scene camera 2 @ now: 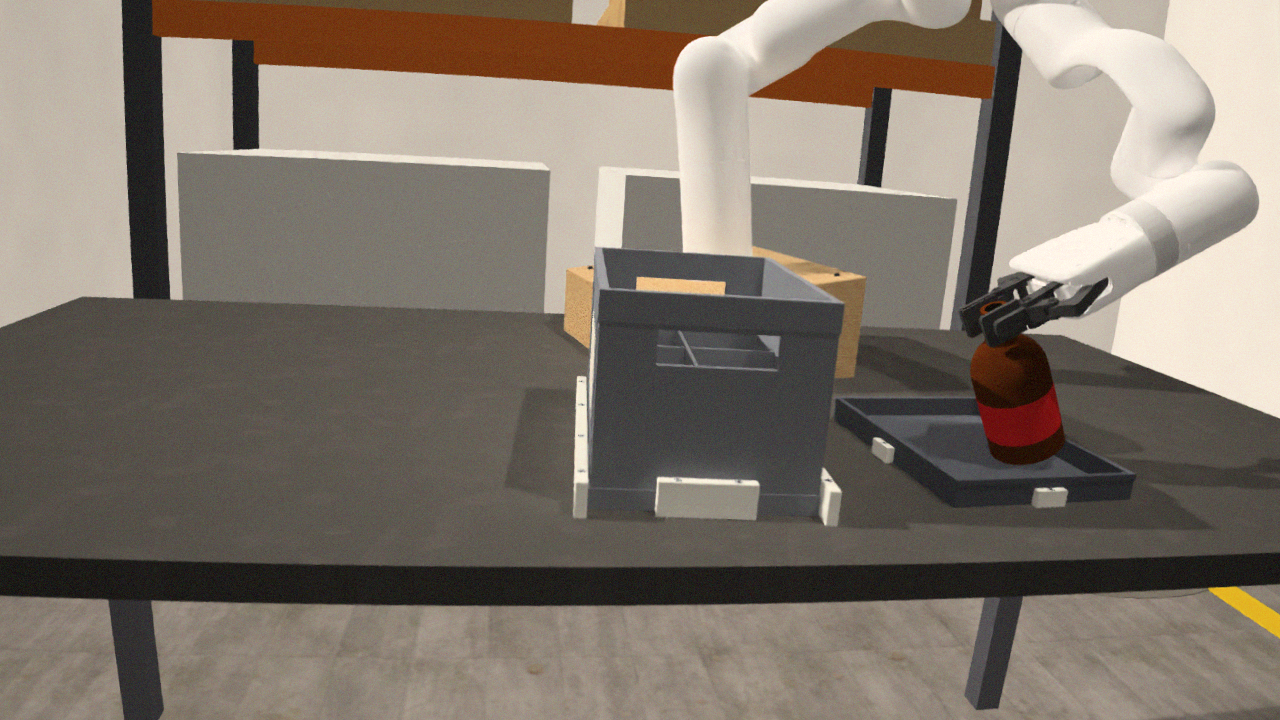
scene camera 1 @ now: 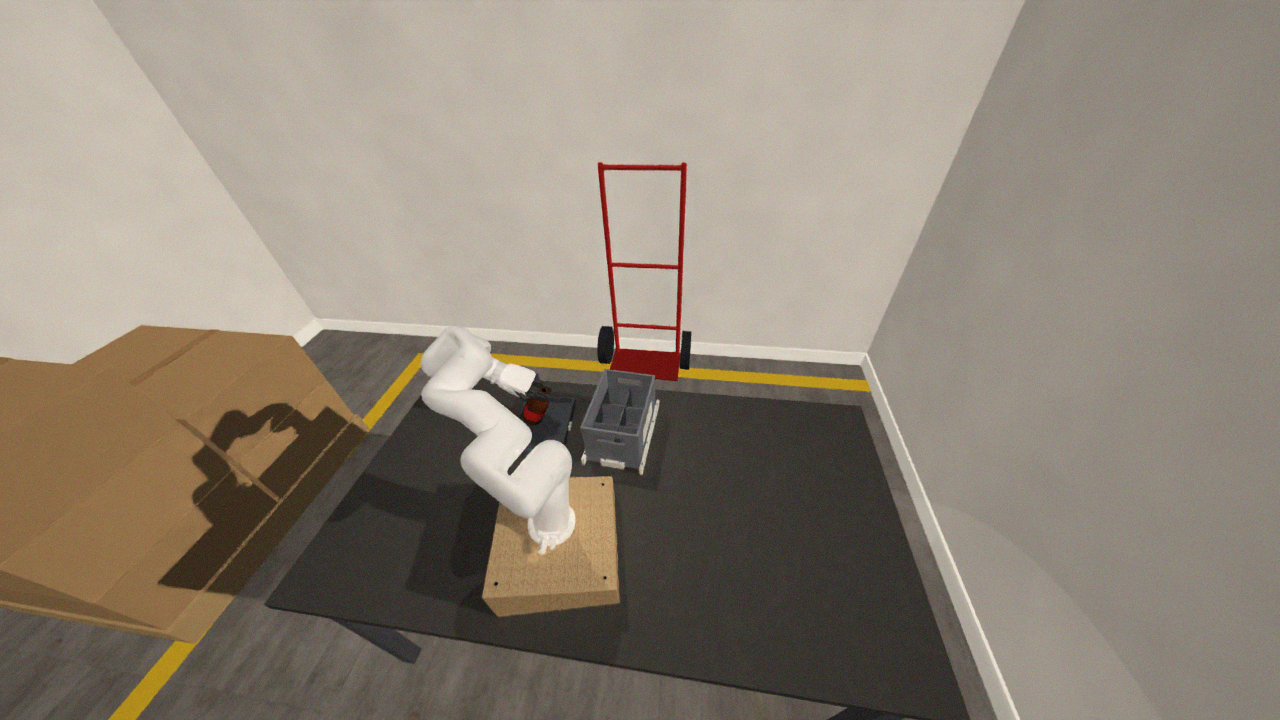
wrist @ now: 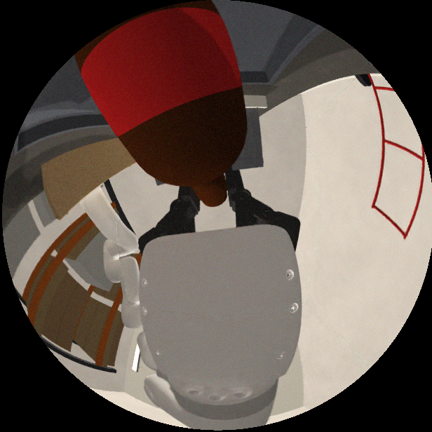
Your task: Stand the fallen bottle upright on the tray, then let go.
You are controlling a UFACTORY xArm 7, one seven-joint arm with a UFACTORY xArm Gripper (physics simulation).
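Pixels of known places: gripper, fingertip midpoint: [scene camera 2: 973,328] [scene camera 1: 549,395]; arm's base at its link origin: [scene camera 1: 551,523].
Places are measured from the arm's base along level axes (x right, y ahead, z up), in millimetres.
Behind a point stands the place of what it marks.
Note:
A brown bottle [scene camera 1: 535,409] {y 427, x -111, z -14 mm} [scene camera 2: 1020,402] {y 496, x -97, z -41 mm} [wrist: 175,95] with a red label is tilted a little from upright, its neck leaning to the left in the second scene view. Its base is over the dark tray [scene camera 2: 962,490] {y 548, x 0, z -101 mm} [scene camera 1: 563,407] {y 518, x -37, z -112 mm}, low within the tray's walls; whether it touches the tray floor is hard to tell. My gripper [scene camera 2: 995,320] {y 460, x -60, z 21 mm} [wrist: 209,171] is shut on the bottle's neck, coming in at a slant from the upper right in the second scene view. In the first scene view the fingers are small and partly hidden.
A grey crate [scene camera 1: 617,445] {y 245, x 178, z -4 mm} [scene camera 2: 707,411] {y 513, x 230, z -32 mm} with inner dividers stands beside the tray, held by white blocks [scene camera 2: 707,498] {y 526, x 229, z -99 mm}. The arm's wooden base [scene camera 1: 554,573] {y -129, x 21, z -3 mm} is on the black table [scene camera 1: 760,537] {y -21, x 579, z -117 mm}. A red hand truck [scene camera 1: 644,362] stands by the wall.

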